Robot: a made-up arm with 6 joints. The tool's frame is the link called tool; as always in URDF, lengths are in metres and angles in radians.
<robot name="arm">
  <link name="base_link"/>
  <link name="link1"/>
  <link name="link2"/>
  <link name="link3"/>
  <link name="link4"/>
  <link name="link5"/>
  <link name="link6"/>
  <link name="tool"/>
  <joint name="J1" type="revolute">
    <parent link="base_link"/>
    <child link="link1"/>
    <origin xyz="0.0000 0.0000 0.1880"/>
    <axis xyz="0 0 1"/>
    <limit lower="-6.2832" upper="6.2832"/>
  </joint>
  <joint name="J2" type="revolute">
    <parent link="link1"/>
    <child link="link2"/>
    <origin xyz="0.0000 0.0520 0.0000"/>
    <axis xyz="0 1 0"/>
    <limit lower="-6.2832" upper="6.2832"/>
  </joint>
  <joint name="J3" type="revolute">
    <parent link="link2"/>
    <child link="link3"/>
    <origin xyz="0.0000 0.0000 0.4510"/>
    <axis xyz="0 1 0"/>
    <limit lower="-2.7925" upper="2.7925"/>
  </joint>
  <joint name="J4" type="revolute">
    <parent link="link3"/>
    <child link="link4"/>
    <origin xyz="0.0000 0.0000 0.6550"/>
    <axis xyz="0 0 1"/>
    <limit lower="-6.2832" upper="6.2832"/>
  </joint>
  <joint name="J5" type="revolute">
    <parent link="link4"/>
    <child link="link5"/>
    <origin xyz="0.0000 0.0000 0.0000"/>
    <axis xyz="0 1 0"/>
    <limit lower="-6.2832" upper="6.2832"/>
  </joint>
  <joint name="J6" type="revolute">
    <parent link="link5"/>
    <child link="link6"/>
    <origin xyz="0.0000 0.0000 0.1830"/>
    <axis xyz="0 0 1"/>
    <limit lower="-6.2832" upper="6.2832"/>
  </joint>
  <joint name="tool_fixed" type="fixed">
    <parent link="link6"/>
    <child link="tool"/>
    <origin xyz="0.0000 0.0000 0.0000"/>
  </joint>
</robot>
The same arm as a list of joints. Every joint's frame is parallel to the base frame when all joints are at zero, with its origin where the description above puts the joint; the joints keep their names.
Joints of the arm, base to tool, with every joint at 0 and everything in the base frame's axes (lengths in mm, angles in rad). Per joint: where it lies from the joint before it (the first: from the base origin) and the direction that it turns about. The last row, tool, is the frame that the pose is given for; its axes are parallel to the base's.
J1: origin 0 0 188 axis +z
J2: origin 0 52 0 axis +y
J3: origin 0 0 451 axis +y
J4: origin 0 0 655 axis +z
J5: origin 0 0 0 axis +y
J6: origin 0 0 183 axis +z
tool: origin 0 0 0
Joint limits (rad, base to tool): -6.2832..6.2832 -6.2832..6.2832 -2.7925..2.7925 -6.2832..6.2832 -6.2832..6.2832 -6.2832..6.2832

